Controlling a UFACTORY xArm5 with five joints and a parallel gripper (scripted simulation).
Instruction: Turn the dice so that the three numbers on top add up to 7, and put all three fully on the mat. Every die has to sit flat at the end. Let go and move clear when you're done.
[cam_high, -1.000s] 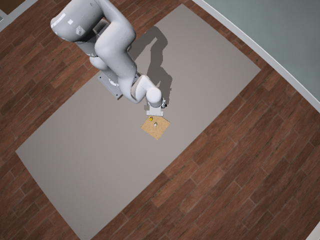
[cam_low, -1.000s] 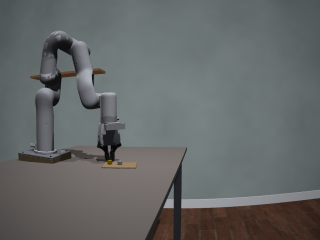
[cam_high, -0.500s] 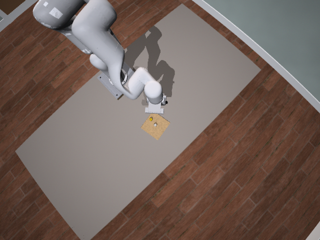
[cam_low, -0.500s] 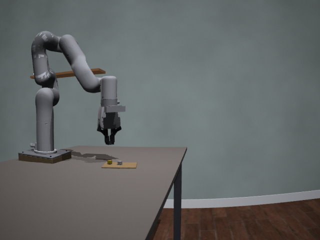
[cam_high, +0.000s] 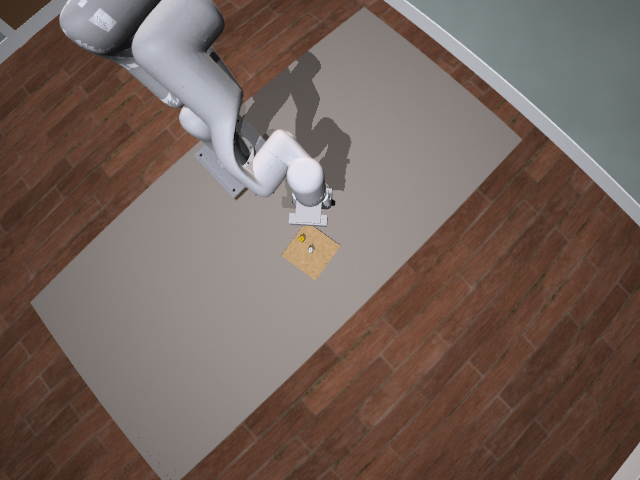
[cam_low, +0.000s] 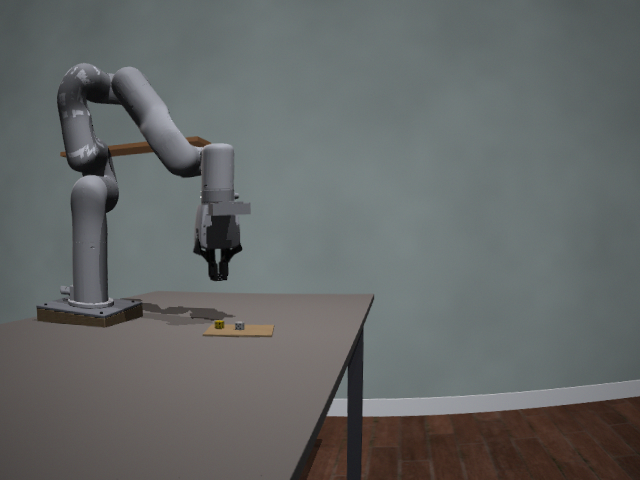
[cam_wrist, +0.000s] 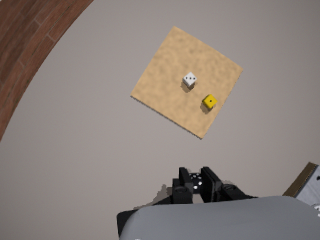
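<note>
My gripper is now 11 cm to the left of the white die, 11 cm above it and 5 cm short of it. Also, from my hand: black die: 1 cm below; yellow die: 11 cm below, 9 cm to the right, 1 cm ahead; tan mat: 12 cm below, 11 cm to the right, 5 cm ahead.
</note>
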